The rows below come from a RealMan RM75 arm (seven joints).
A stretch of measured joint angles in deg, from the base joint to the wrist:
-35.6 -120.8 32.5 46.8 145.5 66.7 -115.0
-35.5 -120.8 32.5 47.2 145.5 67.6 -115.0
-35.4 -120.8 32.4 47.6 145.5 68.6 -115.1
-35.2 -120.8 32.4 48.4 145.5 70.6 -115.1
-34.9 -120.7 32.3 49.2 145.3 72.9 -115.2
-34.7 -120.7 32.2 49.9 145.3 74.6 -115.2
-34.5 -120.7 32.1 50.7 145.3 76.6 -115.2
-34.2 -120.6 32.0 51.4 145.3 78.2 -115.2
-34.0 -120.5 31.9 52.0 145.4 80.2 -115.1
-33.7 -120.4 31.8 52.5 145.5 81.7 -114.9
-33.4 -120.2 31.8 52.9 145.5 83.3 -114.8
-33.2 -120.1 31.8 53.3 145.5 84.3 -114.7
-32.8 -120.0 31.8 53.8 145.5 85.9 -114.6
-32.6 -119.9 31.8 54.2 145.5 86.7 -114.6
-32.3 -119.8 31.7 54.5 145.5 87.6 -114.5
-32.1 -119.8 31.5 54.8 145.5 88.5 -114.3
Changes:
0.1 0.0 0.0 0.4 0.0 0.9 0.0
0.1 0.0 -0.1 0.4 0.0 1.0 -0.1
0.2 0.0 0.0 0.8 0.0 2.0 0.0
0.3 0.1 -0.1 0.8 -0.2 2.3 -0.1
0.2 0.0 -0.1 0.7 0.0 1.7 0.0
0.2 0.0 -0.1 0.8 0.0 2.0 0.0
0.3 0.1 -0.1 0.7 0.0 1.6 0.0
0.2 0.1 -0.1 0.6 0.1 2.0 0.1
0.3 0.1 -0.1 0.5 0.1 1.5 0.2
0.3 0.2 0.0 0.4 0.0 1.6 0.1
0.2 0.1 0.0 0.4 0.0 1.0 0.1
0.4 0.1 0.0 0.5 0.0 1.6 0.1
0.2 0.1 0.0 0.4 0.0 0.8 0.0
0.3 0.1 -0.1 0.3 0.0 0.9 0.1
0.2 0.0 -0.2 0.3 0.0 0.9 0.2

